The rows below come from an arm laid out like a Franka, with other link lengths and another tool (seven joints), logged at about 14 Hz.
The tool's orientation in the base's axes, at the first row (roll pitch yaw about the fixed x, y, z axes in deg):
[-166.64, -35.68, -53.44]
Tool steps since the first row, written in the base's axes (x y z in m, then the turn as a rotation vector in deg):
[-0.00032, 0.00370, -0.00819, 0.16, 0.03, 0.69]
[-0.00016, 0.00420, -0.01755, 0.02, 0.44, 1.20]
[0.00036, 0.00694, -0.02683, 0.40, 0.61, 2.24]
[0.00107, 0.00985, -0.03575, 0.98, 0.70, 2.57]
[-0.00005, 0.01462, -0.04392, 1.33, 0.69, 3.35]
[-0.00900, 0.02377, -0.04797, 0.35, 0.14, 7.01]
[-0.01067, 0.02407, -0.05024, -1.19, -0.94, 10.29]
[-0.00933, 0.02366, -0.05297, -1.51, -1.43, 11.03]
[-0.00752, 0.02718, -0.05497, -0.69, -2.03, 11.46]
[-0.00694, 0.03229, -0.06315, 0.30, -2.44, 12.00]
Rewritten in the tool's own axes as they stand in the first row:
[-0.00735, -0.00078, 0.00513, 0.46, -0.26, -0.47]
[-0.01305, 0.00052, 0.01245, 0.42, -0.54, -1.08]
[-0.02000, 0.00001, 0.01918, 1.10, -1.12, -1.75]
[-0.02676, -0.00082, 0.02568, 1.52, -1.65, -1.74]
[-0.03518, -0.00178, 0.03003, 2.15, -2.04, -2.17]
[-0.04784, -0.00103, 0.02564, 4.17, -1.66, -5.40]
[-0.05017, 0.00036, 0.02646, 6.04, -0.45, -8.46]
[-0.05085, 0.00021, 0.02945, 6.64, -0.03, -9.05]
[-0.05343, -0.00310, 0.03086, 7.67, -0.27, -8.77]
[-0.06126, -0.00549, 0.03600, 8.74, -0.78, -8.55]

